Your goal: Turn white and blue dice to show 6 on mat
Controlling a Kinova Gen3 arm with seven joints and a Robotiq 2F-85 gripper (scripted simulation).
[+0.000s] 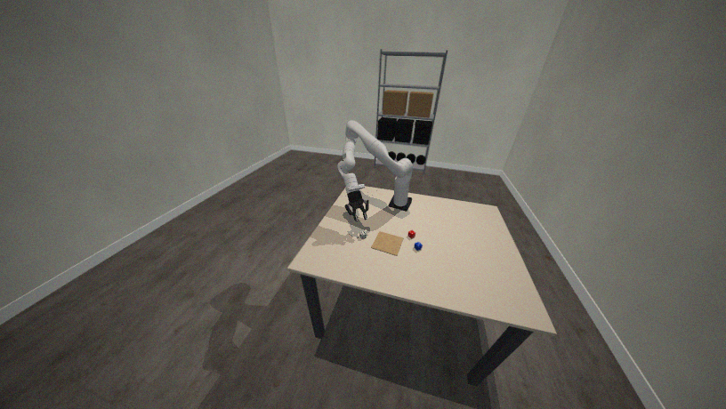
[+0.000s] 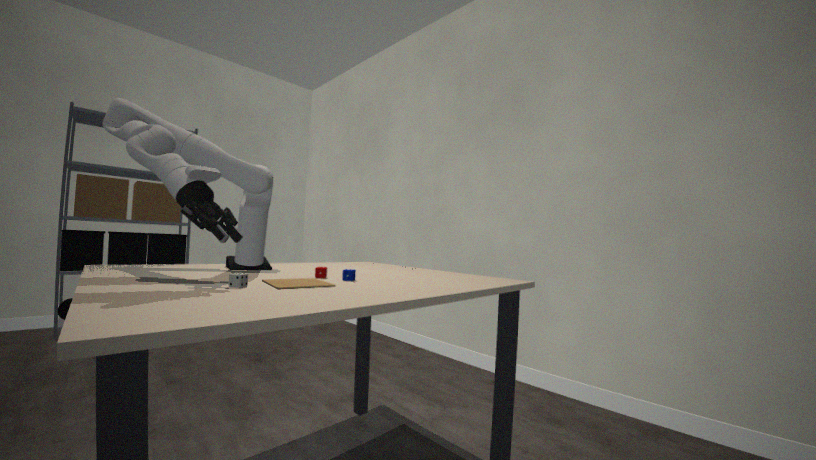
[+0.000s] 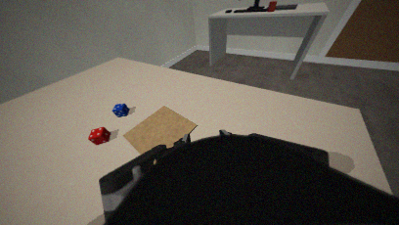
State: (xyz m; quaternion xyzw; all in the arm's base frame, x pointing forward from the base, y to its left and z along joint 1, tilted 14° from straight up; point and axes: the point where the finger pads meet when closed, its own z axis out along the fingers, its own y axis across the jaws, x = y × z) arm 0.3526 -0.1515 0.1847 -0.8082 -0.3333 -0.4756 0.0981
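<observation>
The white die lies 10 cm below my hand, 2 cm to the left of it and 2 cm ahead of it. Also, from my hand: tan mat (16 cm to the left, 11 cm below, 2 cm ahead); blue die (32 cm to the left, 10 cm below); red die (28 cm to the left, 10 cm below, 8 cm behind).
</observation>
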